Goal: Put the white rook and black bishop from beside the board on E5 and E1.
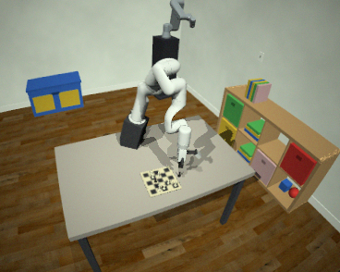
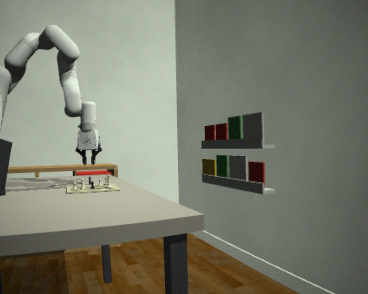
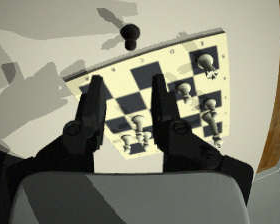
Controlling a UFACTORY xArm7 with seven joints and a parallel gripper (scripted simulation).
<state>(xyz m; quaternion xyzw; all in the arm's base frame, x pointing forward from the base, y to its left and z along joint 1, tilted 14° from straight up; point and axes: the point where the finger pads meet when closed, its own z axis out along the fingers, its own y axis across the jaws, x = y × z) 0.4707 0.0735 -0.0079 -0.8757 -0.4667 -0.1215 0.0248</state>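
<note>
Now: the black bishop 100 mm below my hand. The rest, counted from my hand: white rook 60 mm ahead, 80 mm to the right, 100 mm below; chessboard 30 mm behind, 140 mm to the right, 120 mm below; black pawn 30 mm behind, 170 mm to the right, 100 mm below.
</note>
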